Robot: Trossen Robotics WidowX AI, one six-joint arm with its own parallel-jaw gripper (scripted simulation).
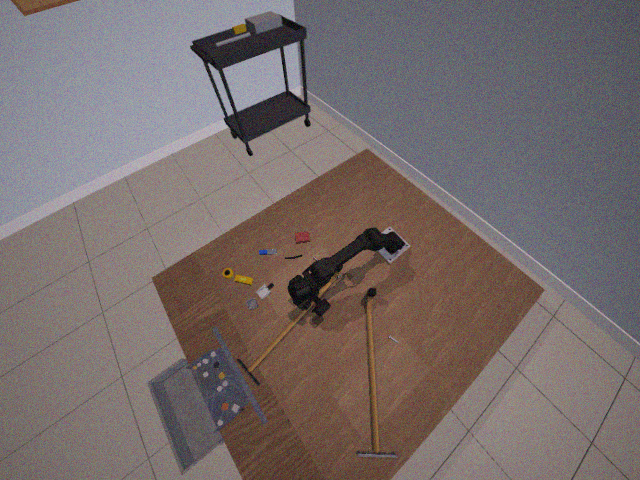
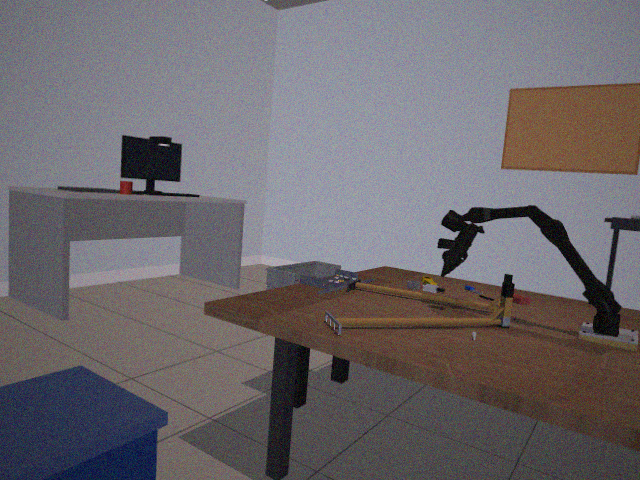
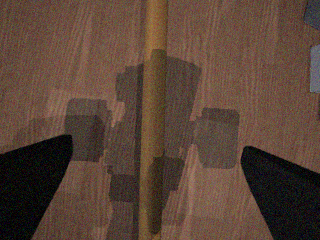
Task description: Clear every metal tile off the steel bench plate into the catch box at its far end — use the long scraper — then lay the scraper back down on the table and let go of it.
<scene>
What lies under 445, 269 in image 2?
My gripper.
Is my gripper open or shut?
Open.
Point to a long scraper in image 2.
At 357, 284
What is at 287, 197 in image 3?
My gripper.
</scene>
